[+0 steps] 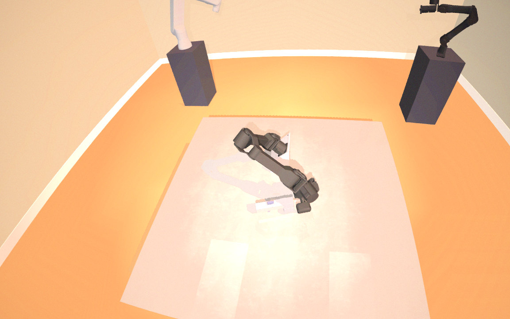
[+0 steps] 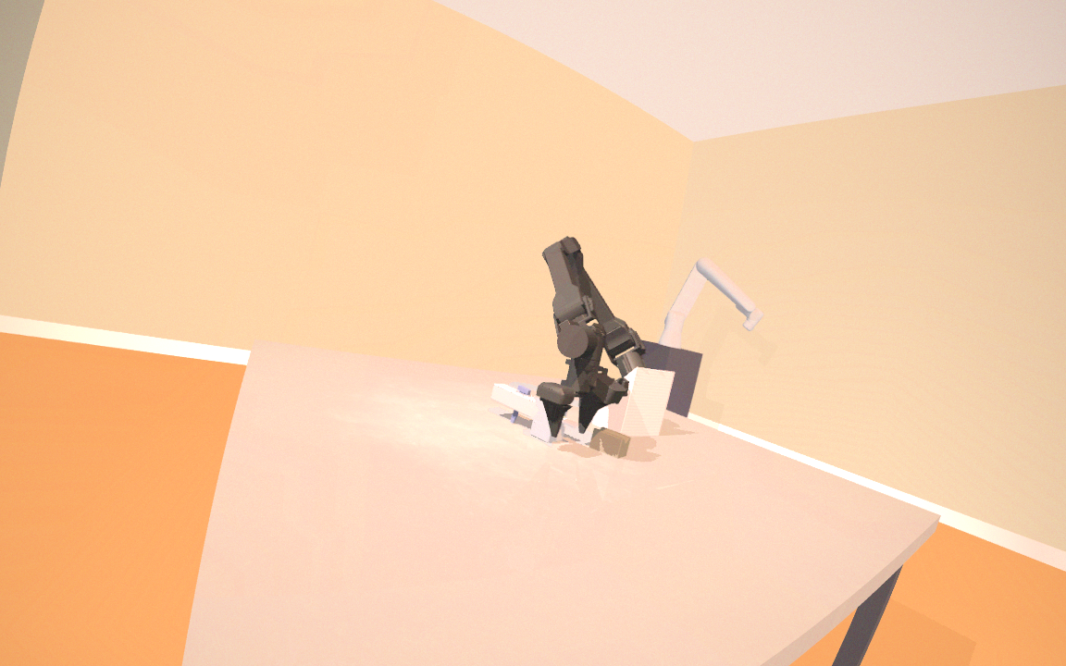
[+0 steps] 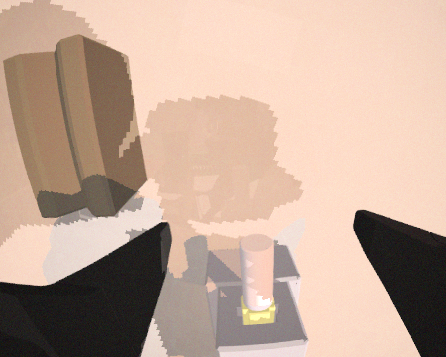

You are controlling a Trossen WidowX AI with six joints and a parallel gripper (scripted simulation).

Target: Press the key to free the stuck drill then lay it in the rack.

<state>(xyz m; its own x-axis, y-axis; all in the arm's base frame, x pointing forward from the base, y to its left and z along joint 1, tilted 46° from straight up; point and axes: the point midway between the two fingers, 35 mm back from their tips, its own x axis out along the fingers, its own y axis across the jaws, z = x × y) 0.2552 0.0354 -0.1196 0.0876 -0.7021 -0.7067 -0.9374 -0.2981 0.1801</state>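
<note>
My gripper tip is now 1 cm short of the yellow drill, 6 cm to the left of it and 2 cm below it. Round my gripper tip: small purple piece: 4 cm ahead, 14 cm to the right, 3 cm above; then olive-brown block: 9 cm behind, 2 cm to the left, 1 cm below.
</note>
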